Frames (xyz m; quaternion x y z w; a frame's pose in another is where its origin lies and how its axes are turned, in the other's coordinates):
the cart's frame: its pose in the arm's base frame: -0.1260 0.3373 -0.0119 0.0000 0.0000 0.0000 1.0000
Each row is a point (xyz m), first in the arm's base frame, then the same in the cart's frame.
Working: the arm's base frame: its pose in the cart's frame: 0.1260 -0.3373 0.0119 0.0000 0.0000 0.0000 1.0000

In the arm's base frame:
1: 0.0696 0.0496 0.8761
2: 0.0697 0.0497 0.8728
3: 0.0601 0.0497 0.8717
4: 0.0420 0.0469 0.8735
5: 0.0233 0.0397 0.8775
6: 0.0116 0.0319 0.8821
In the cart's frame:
1: 0.1956 -0.2877 0.8880
2: 0.1957 -0.2876 0.8847
3: 0.1861 -0.2876 0.8836
4: 0.1680 -0.2904 0.8854
5: 0.1493 -0.2976 0.8894
6: 0.1376 -0.3054 0.8940

